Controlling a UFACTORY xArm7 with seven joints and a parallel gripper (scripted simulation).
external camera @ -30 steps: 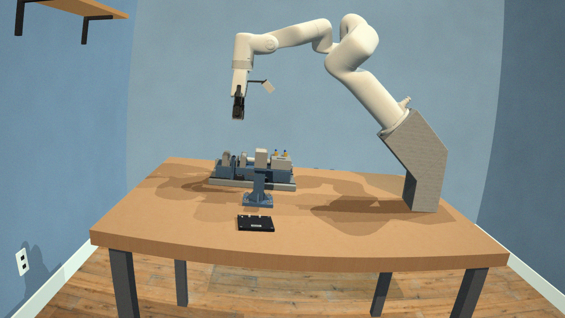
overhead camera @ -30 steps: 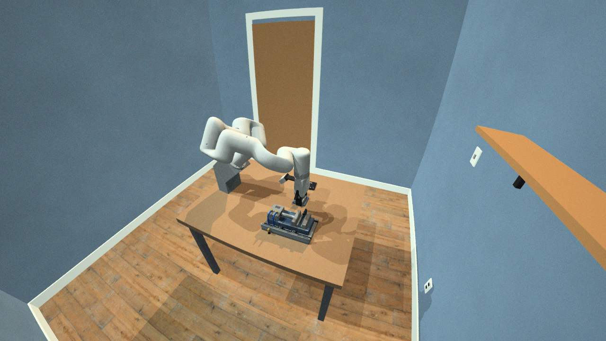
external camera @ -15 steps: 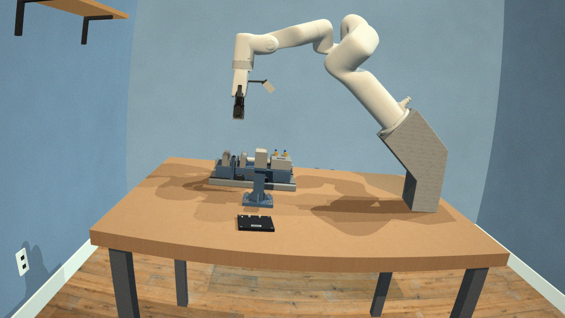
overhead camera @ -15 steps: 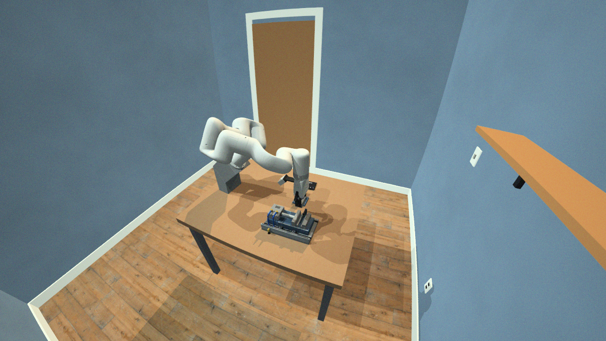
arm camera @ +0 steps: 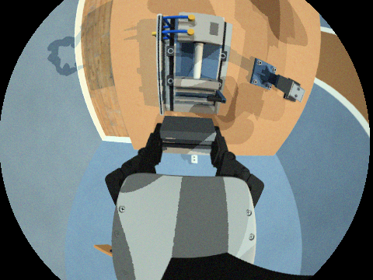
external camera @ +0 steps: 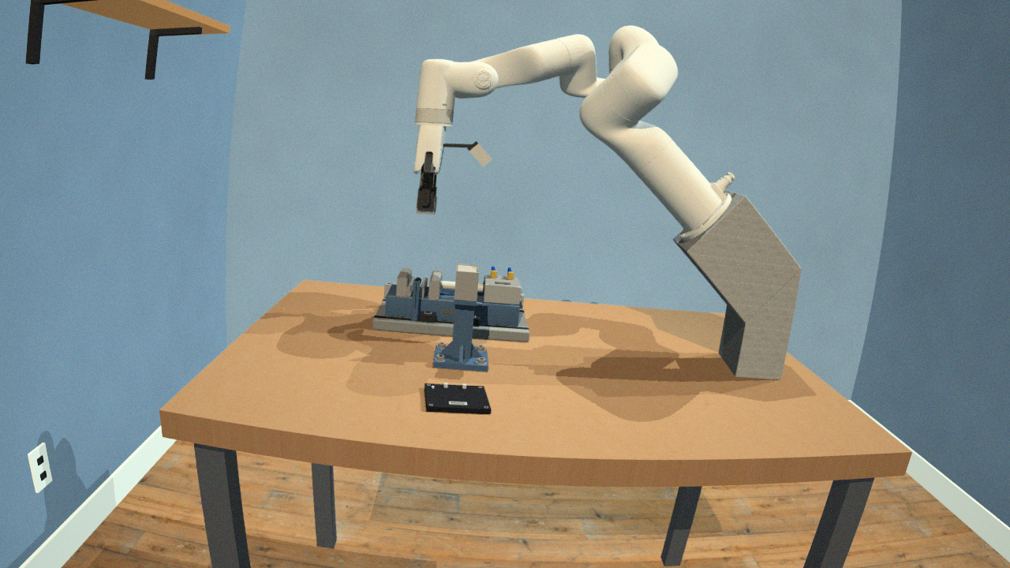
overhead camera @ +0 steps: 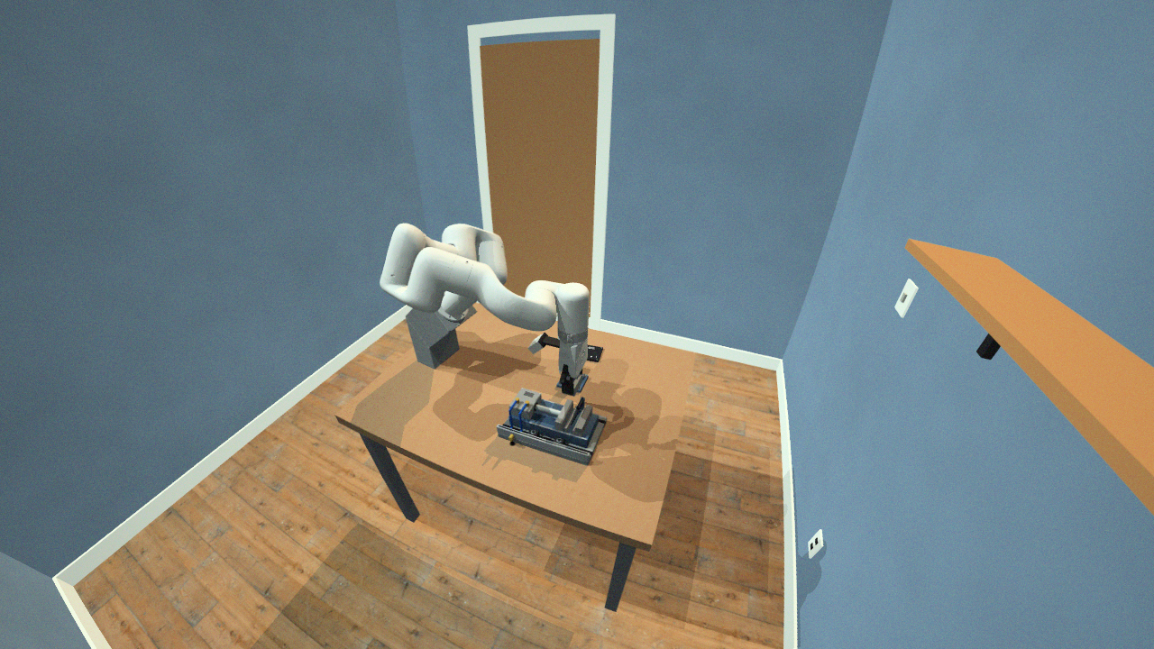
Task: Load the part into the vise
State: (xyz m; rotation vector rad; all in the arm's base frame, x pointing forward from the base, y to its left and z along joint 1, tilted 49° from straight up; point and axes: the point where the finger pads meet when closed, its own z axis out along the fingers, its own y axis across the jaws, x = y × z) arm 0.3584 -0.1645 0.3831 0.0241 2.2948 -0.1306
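Now: the grey block 1 cm below my hand. Also, from my hand: fixed jaw 3 cm ahead, 1 cm to the left, 17 cm below; then moving jaw 3 cm behind, 2 cm to the left, 17 cm below; then work stop 1 cm ahead, 6 cm to the left, 15 cm below.
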